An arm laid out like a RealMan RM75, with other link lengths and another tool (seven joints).
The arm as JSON. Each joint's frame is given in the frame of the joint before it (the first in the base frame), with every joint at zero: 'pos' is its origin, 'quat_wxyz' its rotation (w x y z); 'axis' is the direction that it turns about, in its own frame. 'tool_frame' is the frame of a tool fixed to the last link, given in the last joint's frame.
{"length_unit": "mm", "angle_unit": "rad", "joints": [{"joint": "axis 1", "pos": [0.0, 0.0, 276.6], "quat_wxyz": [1.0, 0.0, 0.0, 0.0], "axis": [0.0, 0.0, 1.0]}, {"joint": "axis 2", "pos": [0.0, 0.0, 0.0], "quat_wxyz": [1.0, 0.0, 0.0, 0.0], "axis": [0.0, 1.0, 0.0]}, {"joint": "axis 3", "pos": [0.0, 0.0, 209.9], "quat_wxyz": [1.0, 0.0, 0.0, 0.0], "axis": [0.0, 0.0, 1.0]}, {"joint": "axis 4", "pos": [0.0, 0.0, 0.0], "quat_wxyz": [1.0, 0.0, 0.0, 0.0], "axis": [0.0, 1.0, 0.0]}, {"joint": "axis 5", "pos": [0.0, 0.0, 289.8], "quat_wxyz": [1.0, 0.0, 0.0, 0.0], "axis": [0.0, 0.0, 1.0]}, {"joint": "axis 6", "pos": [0.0, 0.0, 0.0], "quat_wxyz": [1.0, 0.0, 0.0, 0.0], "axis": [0.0, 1.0, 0.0]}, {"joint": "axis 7", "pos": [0.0, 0.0, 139.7], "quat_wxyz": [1.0, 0.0, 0.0, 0.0], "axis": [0.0, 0.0, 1.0]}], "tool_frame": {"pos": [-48.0, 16.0, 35.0], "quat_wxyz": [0.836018, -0.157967, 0.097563, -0.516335]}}
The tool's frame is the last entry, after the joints.
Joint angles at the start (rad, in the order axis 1, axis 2, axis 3, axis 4, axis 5, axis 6, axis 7):
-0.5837, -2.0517, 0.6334, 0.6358, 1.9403, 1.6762, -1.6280
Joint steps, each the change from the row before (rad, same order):
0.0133, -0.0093, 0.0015, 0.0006, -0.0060, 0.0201, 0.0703
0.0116, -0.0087, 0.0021, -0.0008, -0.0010, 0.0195, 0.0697
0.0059, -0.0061, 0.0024, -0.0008, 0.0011, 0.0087, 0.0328
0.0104, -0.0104, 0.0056, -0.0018, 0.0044, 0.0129, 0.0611
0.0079, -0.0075, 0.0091, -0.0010, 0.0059, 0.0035, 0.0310
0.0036, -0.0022, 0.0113, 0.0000, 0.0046, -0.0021, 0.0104
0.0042, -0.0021, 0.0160, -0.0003, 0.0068, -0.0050, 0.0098
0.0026, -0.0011, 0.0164, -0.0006, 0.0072, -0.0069, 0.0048
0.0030, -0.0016, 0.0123, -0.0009, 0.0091, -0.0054, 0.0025
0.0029, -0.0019, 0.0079, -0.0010, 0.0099, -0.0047, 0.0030
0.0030, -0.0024, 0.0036, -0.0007, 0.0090, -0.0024, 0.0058
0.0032, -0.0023, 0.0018, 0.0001, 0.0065, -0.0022, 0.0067
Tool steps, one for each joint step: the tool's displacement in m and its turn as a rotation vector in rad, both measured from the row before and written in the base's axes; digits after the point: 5 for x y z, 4 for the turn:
-0.00268, -0.00489, -0.00390, 0.0219, 0.0001, -0.0560
-0.00270, -0.00488, -0.00428, 0.0193, 0.0031, -0.0559
-0.00109, -0.00288, -0.00318, 0.0065, 0.0011, -0.0259
-0.00240, -0.00490, -0.00590, 0.0127, 0.0056, -0.0472
-0.00194, -0.00384, -0.00499, 0.0004, 0.0075, -0.0226
-0.00127, -0.00181, -0.00278, -0.0052, 0.0101, -0.0091
-0.00183, -0.00220, -0.00359, -0.0088, 0.0150, -0.0087
-0.00163, -0.00171, -0.00330, -0.0105, 0.0161, -0.0054
-0.00190, -0.00219, -0.00303, -0.0113, 0.0140, -0.0020
-0.00205, -0.00209, -0.00261, -0.0089, 0.0121, -0.0008
-0.00187, -0.00195, -0.00210, -0.0053, 0.0086, -0.0023
-0.00166, -0.00145, -0.00154, -0.0015, 0.0063, -0.0025

